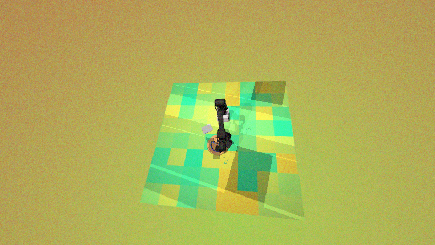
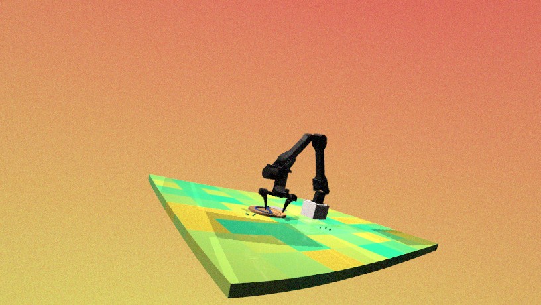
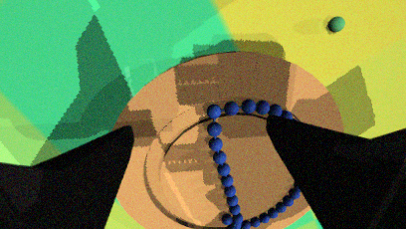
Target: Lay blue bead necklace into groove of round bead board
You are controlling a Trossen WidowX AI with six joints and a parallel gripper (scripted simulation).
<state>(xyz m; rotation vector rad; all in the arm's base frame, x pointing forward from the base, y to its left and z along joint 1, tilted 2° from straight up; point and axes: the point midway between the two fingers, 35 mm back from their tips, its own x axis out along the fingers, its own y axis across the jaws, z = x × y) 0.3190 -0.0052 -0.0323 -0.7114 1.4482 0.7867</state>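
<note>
My gripper tip is now 1 cm past the round bead board, 6 cm to the left of it and 2 cm above it. The rest, counted from my gripper tip: flat grey piece (19 cm behind, 17 cm to the right, 2 cm below).
</note>
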